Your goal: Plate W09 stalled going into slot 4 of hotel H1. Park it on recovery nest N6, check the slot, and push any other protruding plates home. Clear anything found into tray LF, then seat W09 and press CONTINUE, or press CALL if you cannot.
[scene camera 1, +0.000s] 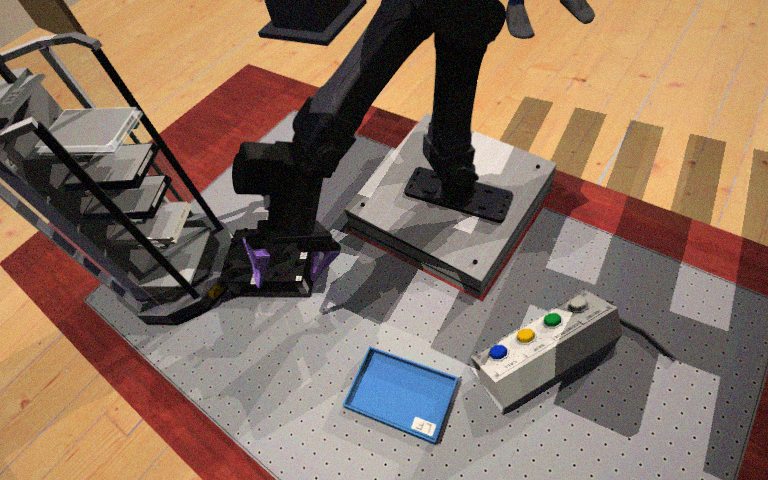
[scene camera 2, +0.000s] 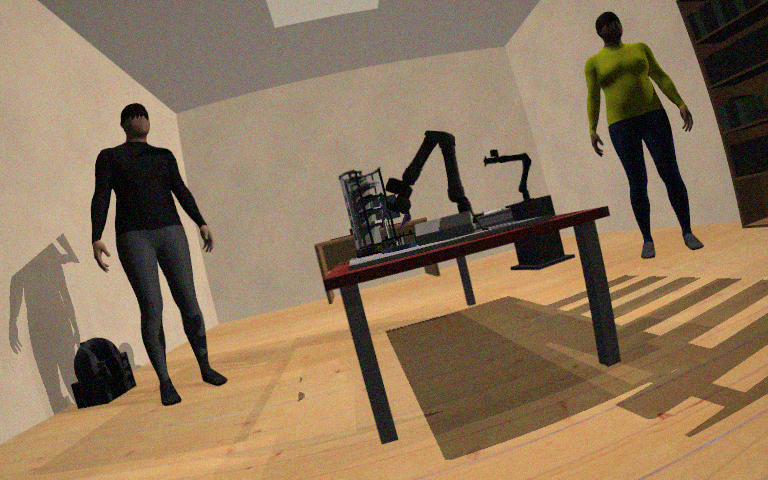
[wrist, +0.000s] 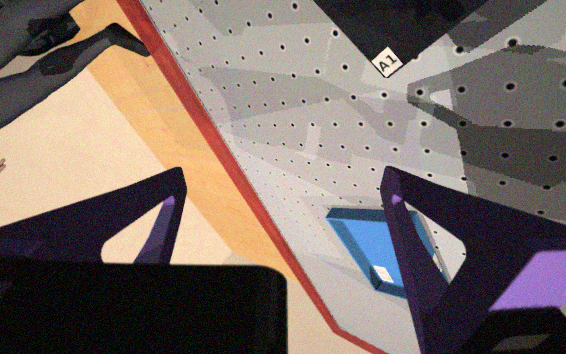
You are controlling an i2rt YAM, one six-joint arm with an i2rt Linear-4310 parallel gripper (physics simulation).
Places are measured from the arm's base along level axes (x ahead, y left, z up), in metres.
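Pixels of known places: gripper, between the fingertips: (scene camera 1: 286, 283) (scene camera 2: 391, 225) (wrist: 283, 177); arm's base, origin of its link: (scene camera 1: 457, 195).
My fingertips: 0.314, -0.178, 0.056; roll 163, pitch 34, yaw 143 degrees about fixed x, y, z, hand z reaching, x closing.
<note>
For each thing: its top centre in the pictures, then the offset to it from my fingertips, as dx, dy, dz. "*": a spot on its surface instead. Level surfaces: height alone.
- black block, centre of its top: (scene camera 1: 263, 249) (scene camera 2: 398, 233) -0.062, -0.109, -0.040
- clear whitish plate, centre of its top: (scene camera 1: 84, 125) -0.006, -0.253, +0.271
- light plate, centre of its top: (scene camera 1: 148, 220) +0.005, -0.281, +0.056
- Blue tray LF, centre of its top: (wrist: 388, 264) (scene camera 1: 400, 391) (scene camera 2: 397, 246) +0.063, +0.223, -0.098
- button box, centre of its top: (scene camera 1: 550, 334) (scene camera 2: 442, 217) -0.083, +0.410, -0.032
- cable, a spot on its surface: (scene camera 1: 645, 338) * -0.172, +0.551, -0.115
- perforated board, height of its surface: dz -0.115
My gripper (scene camera 1: 288, 276) (wrist: 283, 177) is open and empty, purple fingers apart, low beside the black block (scene camera 1: 240, 274) (wrist: 400, 25); its label reads A1 in the wrist view. A plate hotel (scene camera 1: 186, 178) stands at the left in scene camera 1. It holds a clear whitish plate (scene camera 1: 90, 130), dark plates (scene camera 1: 110, 168) (scene camera 1: 130, 199) and a light plate (scene camera 1: 161, 226). Which plate is W09 and the slot numbers cannot be read. Blue tray LF (scene camera 1: 396, 390) (wrist: 360, 235) shows no object inside. The button box (scene camera 1: 543, 365) has blue, yellow, green and grey buttons. Nest N6 cannot be identified.
The arm's square pedestal (scene camera 1: 396, 226) stands behind the tray and button box. A cable (scene camera 1: 645, 338) runs from the box. The perforated board (scene camera 1: 317, 441) lies on a red table (scene camera 2: 470, 249). Two people (scene camera 2: 150, 226) (scene camera 2: 631, 84) stand around the table.
</note>
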